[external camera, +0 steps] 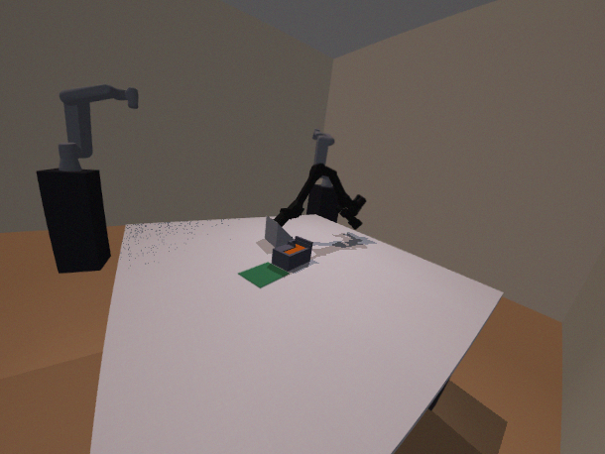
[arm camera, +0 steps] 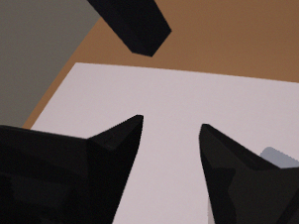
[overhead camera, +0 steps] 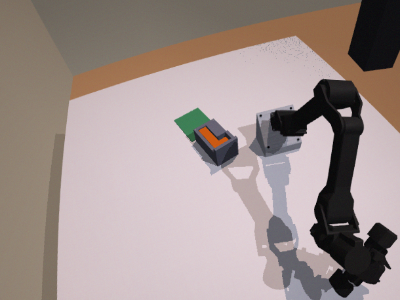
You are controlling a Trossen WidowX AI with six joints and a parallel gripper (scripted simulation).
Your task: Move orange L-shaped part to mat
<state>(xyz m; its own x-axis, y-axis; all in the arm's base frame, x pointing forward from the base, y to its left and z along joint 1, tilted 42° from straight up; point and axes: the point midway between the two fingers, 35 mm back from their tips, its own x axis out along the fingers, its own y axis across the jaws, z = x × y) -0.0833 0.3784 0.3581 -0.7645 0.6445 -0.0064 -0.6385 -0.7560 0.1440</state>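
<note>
My gripper tip is 54 cm to the left of the orange L-shaped part, 34 cm short of it and 3 cm above it. From my gripper tip the other things lie so: green mat: 69 cm to the right, 41 cm ahead, 10 cm below.
</note>
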